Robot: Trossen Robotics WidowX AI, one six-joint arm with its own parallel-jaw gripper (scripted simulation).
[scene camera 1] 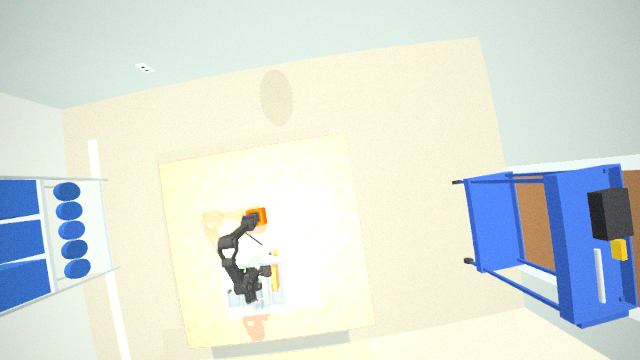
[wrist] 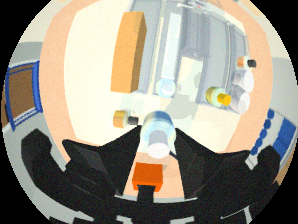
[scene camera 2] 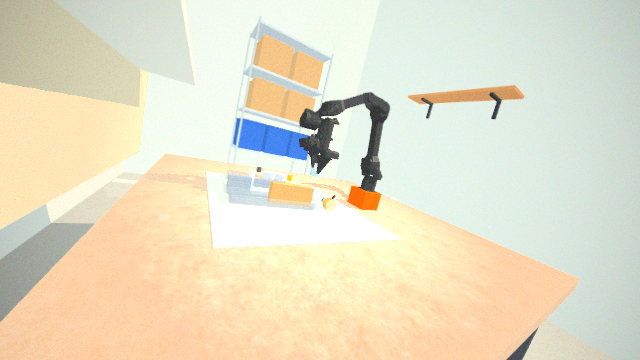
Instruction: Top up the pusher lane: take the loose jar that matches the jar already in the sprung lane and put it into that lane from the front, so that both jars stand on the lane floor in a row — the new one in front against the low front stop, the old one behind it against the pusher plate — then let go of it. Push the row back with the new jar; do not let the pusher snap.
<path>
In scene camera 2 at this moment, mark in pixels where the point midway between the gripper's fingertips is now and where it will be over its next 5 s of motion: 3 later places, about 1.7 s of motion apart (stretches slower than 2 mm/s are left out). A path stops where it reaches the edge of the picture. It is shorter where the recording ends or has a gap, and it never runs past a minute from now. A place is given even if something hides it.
My gripper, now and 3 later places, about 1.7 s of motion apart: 315,172; 308,189; 306,189; 301,188
</path>
